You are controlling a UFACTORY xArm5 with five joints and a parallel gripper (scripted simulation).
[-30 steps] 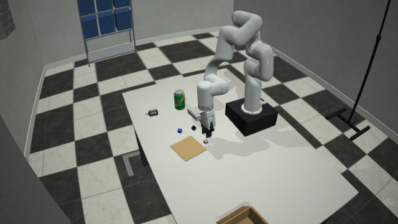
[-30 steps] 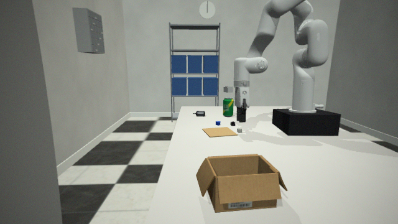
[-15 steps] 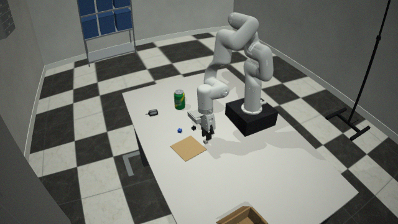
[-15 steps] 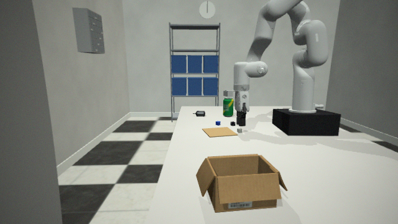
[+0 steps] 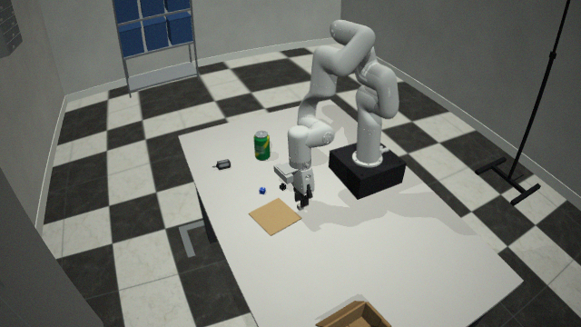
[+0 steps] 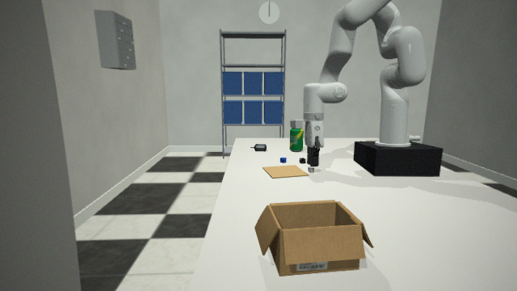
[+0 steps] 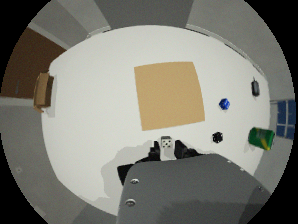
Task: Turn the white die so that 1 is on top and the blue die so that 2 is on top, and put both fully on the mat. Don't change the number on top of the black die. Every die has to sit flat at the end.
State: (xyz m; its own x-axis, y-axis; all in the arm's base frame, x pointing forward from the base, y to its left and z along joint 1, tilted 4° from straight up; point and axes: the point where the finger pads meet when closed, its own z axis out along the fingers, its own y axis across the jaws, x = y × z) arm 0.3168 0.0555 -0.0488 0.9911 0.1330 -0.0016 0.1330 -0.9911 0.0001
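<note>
The white die lies 1 cm ahead of my hand and 4 cm below it. From my hand the other things lie so: blue die: 10 cm ahead, 14 cm to the right, 4 cm below; tan mat: 11 cm ahead, 4 cm below; black die: 2 cm ahead, 13 cm to the right, 4 cm below.
</note>
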